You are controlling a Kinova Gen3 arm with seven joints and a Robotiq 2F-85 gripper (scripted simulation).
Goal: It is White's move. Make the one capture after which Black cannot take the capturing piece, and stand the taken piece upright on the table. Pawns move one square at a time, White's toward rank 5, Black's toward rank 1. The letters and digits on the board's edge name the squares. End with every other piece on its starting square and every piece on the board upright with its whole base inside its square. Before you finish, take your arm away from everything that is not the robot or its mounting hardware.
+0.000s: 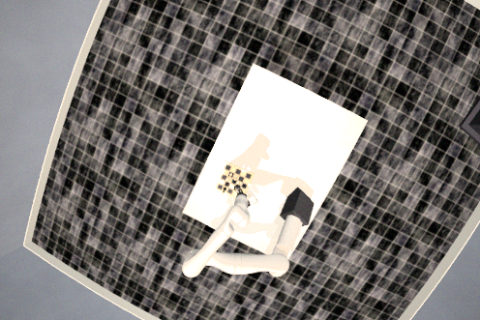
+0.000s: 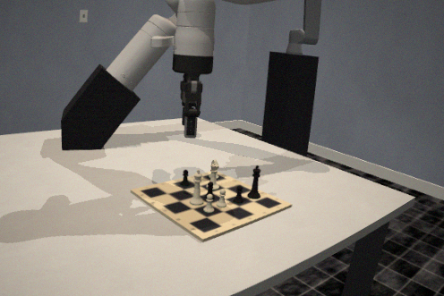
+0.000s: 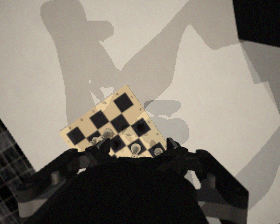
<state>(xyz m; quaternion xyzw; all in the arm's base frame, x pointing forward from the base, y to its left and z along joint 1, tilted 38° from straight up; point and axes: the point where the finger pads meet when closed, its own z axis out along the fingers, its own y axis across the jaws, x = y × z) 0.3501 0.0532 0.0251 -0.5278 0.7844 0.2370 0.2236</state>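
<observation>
Right now my hand is 12 cm above the board, 7 cm short of it and 2 cm to the right of it. From my hand the other things lie so: tall white piece 9 cm below, 8 cm ahead, 1 cm to the right; then tall black piece 10 cm to the left, 9 cm below, 9 cm ahead.
</observation>
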